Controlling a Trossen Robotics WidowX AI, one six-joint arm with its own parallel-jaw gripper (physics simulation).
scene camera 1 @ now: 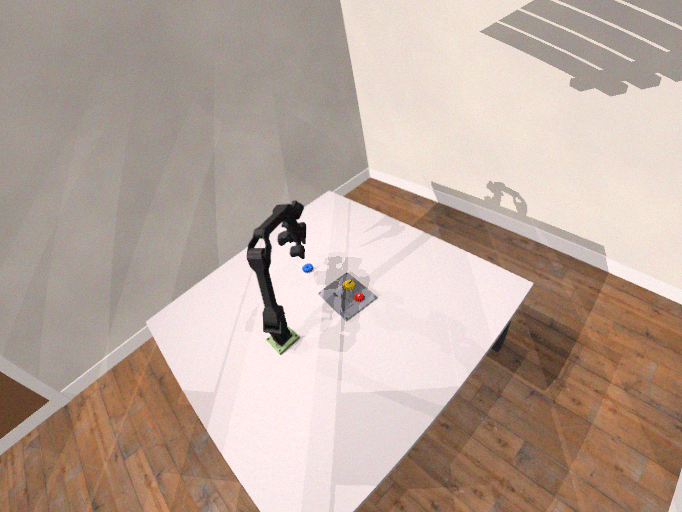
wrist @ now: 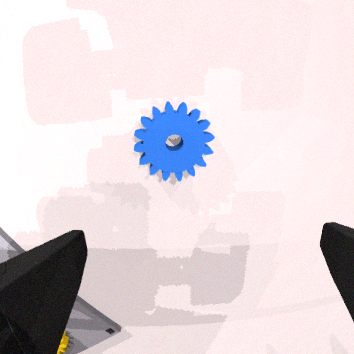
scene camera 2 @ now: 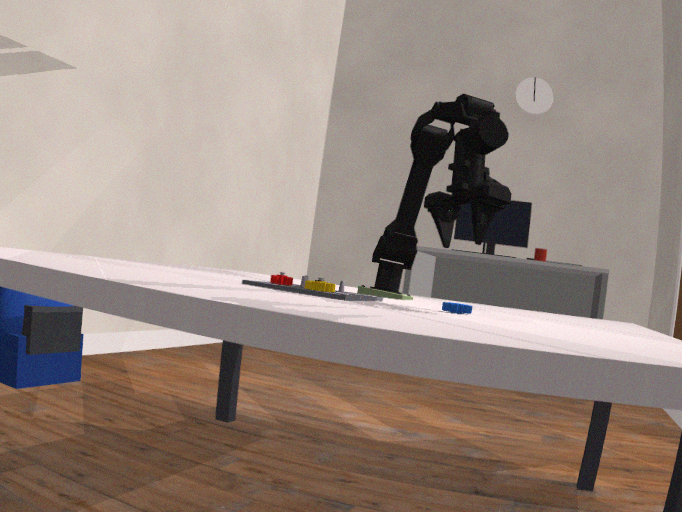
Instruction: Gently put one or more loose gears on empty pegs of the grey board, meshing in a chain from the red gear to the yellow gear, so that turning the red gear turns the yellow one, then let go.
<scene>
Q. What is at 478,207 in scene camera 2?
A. The gripper.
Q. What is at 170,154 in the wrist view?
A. A blue gear.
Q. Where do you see a grey board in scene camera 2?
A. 349,296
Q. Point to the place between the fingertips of the gripper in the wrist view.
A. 207,240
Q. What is the gripper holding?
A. Nothing.
</scene>
